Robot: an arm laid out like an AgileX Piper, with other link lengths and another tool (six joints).
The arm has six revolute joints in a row. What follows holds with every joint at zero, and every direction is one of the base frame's.
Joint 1 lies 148.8 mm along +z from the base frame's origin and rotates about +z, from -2.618 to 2.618 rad.
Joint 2 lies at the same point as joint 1 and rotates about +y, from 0 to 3.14 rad.
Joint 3 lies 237.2 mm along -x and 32.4 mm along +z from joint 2 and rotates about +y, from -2.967 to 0 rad.
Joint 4 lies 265.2 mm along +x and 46.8 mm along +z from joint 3 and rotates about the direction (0.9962, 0, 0.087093), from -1.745 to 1.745 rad.
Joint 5 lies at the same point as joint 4 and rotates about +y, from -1.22 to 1.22 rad.
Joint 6 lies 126.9 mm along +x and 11.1 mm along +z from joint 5 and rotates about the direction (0.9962, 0, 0.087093), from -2.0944 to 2.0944 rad.
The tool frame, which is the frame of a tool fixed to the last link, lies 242.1 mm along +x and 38 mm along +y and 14 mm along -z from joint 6; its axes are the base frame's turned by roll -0.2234, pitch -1.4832 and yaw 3.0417 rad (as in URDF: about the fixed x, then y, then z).
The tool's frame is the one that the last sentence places.
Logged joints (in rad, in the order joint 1, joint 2, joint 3, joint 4, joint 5, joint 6), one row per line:
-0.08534, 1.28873, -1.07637, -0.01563, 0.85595, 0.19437
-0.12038, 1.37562, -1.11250, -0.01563, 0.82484, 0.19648
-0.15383, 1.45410, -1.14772, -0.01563, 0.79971, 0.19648
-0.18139, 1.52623, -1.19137, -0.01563, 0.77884, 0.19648
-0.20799, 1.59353, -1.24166, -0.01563, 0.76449, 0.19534
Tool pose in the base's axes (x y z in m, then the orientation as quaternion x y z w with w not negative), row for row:
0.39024, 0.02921, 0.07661, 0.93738, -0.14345, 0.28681, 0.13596
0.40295, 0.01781, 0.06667, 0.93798, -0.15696, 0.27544, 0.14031
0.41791, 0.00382, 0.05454, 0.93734, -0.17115, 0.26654, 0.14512
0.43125, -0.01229, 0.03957, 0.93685, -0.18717, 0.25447, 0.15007
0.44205, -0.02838, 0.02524, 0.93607, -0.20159, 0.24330, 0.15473
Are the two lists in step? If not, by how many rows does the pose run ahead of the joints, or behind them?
The pose runs 2 rows behind the joints: the pose in row i belongs to the joints in row i - 2.
